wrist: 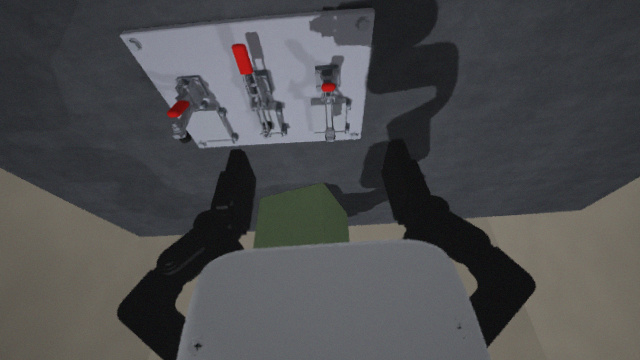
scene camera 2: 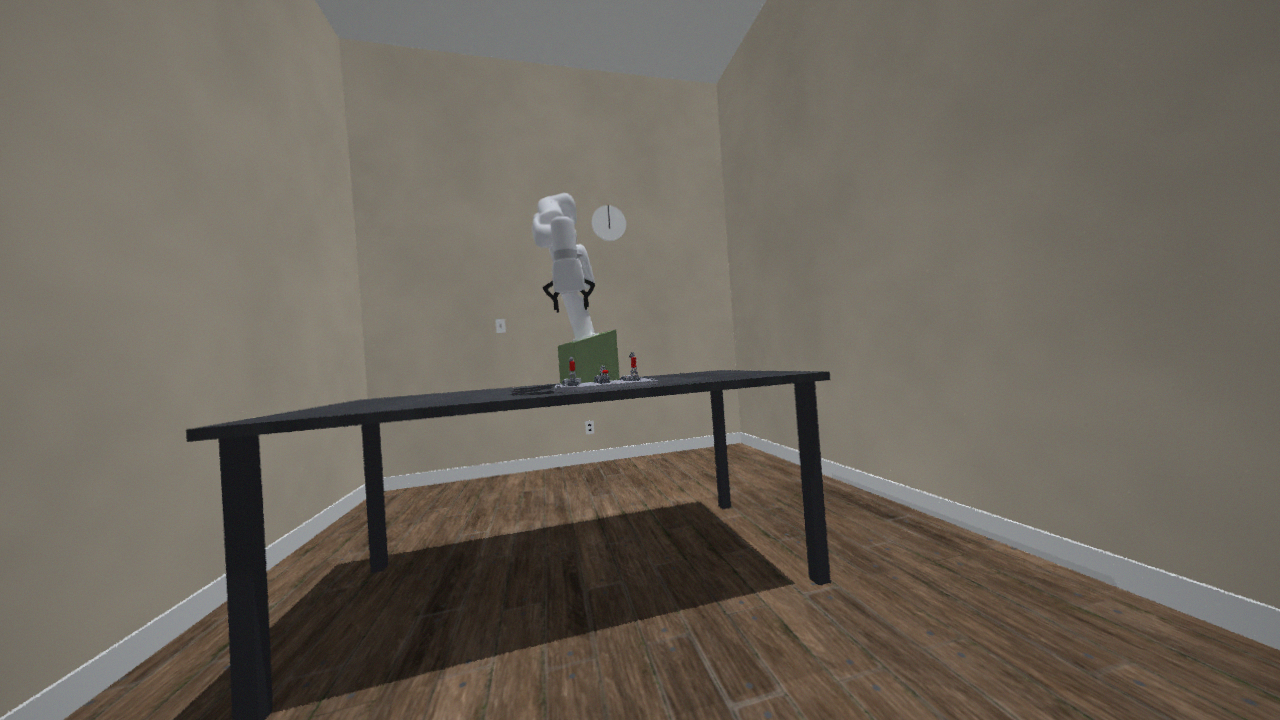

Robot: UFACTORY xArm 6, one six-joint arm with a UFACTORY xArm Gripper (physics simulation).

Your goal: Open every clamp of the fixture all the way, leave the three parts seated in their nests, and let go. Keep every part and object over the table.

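Where they show: gripper, between the fingertips: point(wrist: 317, 160) point(scene camera 2: 572, 311); arm's base, origin of its link: point(scene camera 2: 585, 338).
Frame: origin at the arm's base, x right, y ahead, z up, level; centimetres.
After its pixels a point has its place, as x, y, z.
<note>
The fixture plate point(scene camera 2: 586, 387) {12.2, 53.5, -20.2} point(wrist: 200, 52) {-2.4, 52.1, -19.7} lies on the table and carries three metal clamps with red handles. In the wrist view, the right clamp's handle point(wrist: 328, 87) {15.5, 47.9, -11.2} is seen nearly end-on, the middle clamp's handle point(wrist: 242, 59) {5.1, 51.8, -15.0} lies low and points to the plate's far side, and the left clamp's handle point(wrist: 178, 109) {-6.0, 48.6, -12.2} leans out over the plate's left edge. In the scene view, two handles point(scene camera 2: 571, 365) {15.6, 47.5, -12.6} point(scene camera 2: 632, 362) {-6.2, 48.5, -13.1} stand upright and the middle one point(scene camera 2: 604, 371) {5.7, 53.4, -15.4} is low. The parts cannot be made out clearly. My gripper point(scene camera 2: 571, 308) {15.3, 54.1, 5.2} point(wrist: 317, 160) {15.3, 54.1, 5.2} is open and empty, high above the table.
The dark table point(scene camera 2: 429, 404) {59.0, 50.4, -21.2} point(wrist: 520, 150) {57.3, 14.8, -21.2} holds the fixture. A green block-like panel point(scene camera 2: 588, 356) {1.7, 10.9, -9.1} point(wrist: 302, 217) {1.8, 10.9, -11.7} stands near the arm's base, behind the fixture in the scene view and below the fingertips in the wrist view. The arm's shadow falls beside the plate.
</note>
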